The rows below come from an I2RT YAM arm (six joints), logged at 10 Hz.
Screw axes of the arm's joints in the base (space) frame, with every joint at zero. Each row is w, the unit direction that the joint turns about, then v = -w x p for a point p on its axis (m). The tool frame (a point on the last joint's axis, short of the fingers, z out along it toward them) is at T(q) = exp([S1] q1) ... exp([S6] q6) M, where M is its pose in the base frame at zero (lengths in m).
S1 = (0, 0, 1, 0.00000, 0.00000, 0.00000)
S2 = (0, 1, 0, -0.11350, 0.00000, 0.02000)
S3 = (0, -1, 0, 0.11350, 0.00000, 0.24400)
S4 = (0, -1, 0, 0.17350, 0.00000, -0.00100)
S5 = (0, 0, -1, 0.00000, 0.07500, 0.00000)
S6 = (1, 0, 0, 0.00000, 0.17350, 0.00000)
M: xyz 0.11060 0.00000 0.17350 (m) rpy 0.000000 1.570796 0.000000 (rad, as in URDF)
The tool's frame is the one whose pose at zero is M.
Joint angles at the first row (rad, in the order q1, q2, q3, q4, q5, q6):
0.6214, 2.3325, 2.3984, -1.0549, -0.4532, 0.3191
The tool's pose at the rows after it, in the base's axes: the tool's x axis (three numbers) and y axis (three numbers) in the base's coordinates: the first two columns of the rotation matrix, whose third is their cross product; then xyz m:
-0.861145 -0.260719 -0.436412 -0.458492 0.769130 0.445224 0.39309 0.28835 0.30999
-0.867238 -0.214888 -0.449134 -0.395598 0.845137 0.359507 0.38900 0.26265 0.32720
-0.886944 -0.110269 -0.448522 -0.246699 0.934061 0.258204 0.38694 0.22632 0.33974
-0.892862 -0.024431 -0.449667 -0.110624 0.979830 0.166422 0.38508 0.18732 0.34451
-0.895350 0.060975 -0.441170 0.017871 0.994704 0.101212 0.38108 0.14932 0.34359
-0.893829 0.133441 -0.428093 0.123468 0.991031 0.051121 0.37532 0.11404 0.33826
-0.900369 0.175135 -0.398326 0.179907 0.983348 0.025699 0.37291 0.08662 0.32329
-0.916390 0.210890 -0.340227 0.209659 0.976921 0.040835 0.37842 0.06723 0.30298
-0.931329 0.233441 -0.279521 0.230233 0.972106 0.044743 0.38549 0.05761 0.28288
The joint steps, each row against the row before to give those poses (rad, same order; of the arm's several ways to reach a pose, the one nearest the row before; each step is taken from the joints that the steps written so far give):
-0.0144, -0.0571, -0.0192, -0.0388, 0.0914, -0.0183
-0.0318, -0.0702, -0.0382, -0.0467, 0.1130, 0.0047
-0.0539, -0.0792, -0.0648, -0.0451, 0.1485, 0.0497
-0.0675, -0.0788, -0.0934, -0.0211, 0.1134, 0.0233
-0.0726, -0.0755, -0.1075, -0.0059, 0.0758, 0.0235
-0.0738, -0.0681, -0.1109, 0.0062, 0.0488, 0.0111
-0.0660, -0.0400, -0.1081, 0.0293, 0.0046, -0.0133
-0.0567, 0.0122, -0.0576, 0.0201, -0.0462, -0.0129
-0.0303, 0.0374, -0.0225, 0.0027, -0.0303, -0.0029

